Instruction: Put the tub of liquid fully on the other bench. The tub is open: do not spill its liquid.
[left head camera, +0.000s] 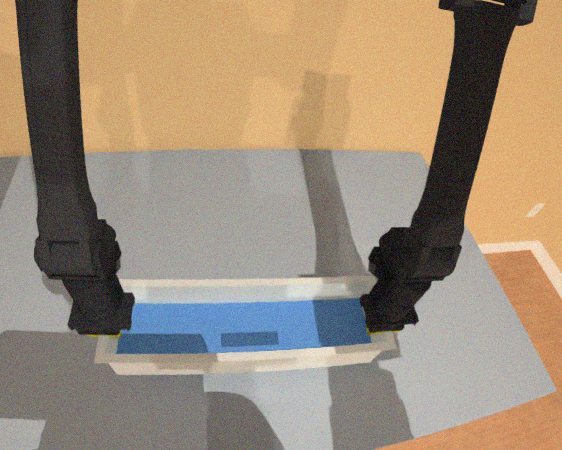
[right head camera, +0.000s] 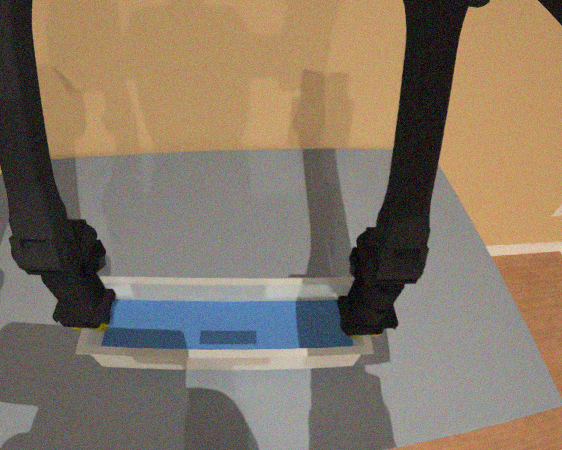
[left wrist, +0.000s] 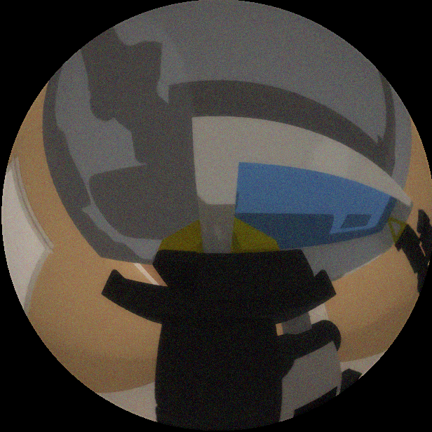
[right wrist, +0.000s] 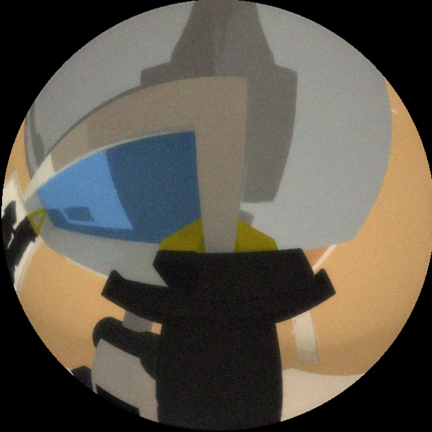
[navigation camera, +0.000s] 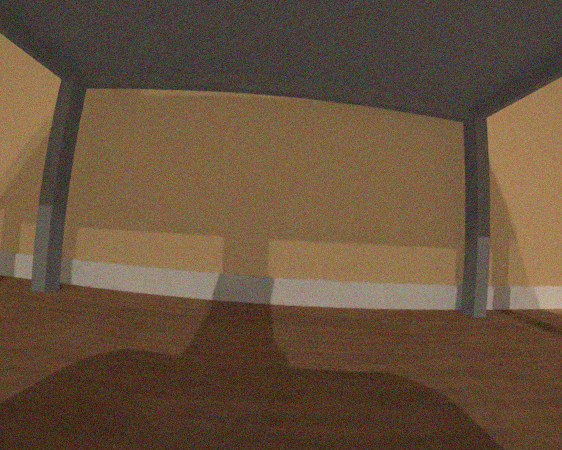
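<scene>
A long white open tub (left head camera: 250, 364) (right head camera: 230, 359) (left wrist: 320, 145) (right wrist: 220, 115) holds blue liquid (left head camera: 240, 317) (right head camera: 225, 315) (left wrist: 285, 190) (right wrist: 150, 185); its surface looks level and stays inside the walls. The tub is over the grey bench top (left head camera: 225, 215) (right head camera: 215, 215) (left wrist: 280, 45) (right wrist: 330, 125); whether it touches the top cannot be told. My left gripper (left head camera: 107, 334) (right head camera: 92, 327) (left wrist: 218, 214) is shut on the tub's end wall at the picture's left. My right gripper (left head camera: 382, 330) (right head camera: 362, 334) (right wrist: 217, 214) is shut on the opposite end wall.
A tan wall (left head camera: 200, 75) (right head camera: 200, 75) rises behind the bench's far edge. Wooden floor (left head camera: 530, 290) (right head camera: 535, 290) shows past the bench's right side. In the navigation camera, the bench's underside (navigation camera: 280, 50) spans overhead, with legs (navigation camera: 57, 185) (navigation camera: 476, 215) at left and right.
</scene>
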